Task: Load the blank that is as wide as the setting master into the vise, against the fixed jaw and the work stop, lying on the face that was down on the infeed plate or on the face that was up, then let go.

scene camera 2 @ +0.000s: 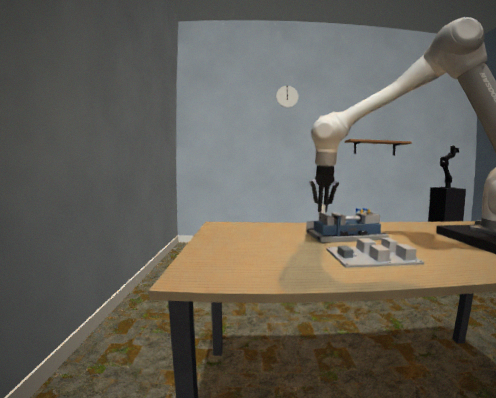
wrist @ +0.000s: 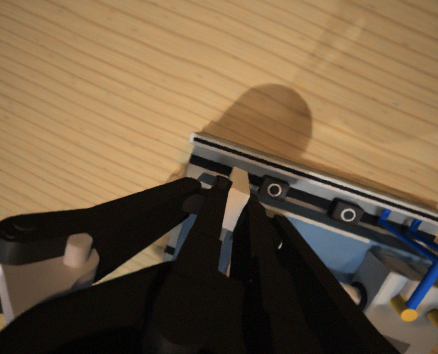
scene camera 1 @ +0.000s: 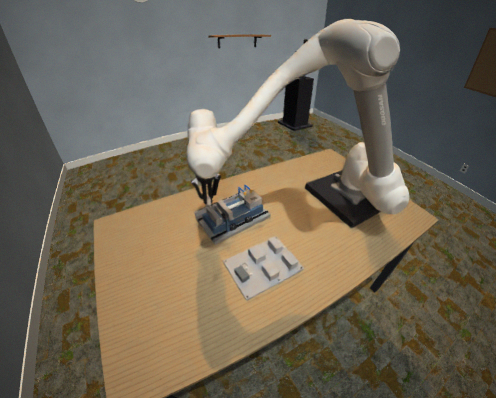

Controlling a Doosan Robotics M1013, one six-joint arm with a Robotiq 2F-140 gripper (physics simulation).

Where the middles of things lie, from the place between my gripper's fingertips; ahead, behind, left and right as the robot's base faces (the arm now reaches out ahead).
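The vise bed (wrist: pixel 342 255) is 6 cm to the left of my hand, 2 cm below it and 9 cm behind it. I can see the infeed plate (scene camera 1: pixel 258 282) too, and that one's 35 cm to the left of my hand, 6 cm below it and 6 cm behind it.
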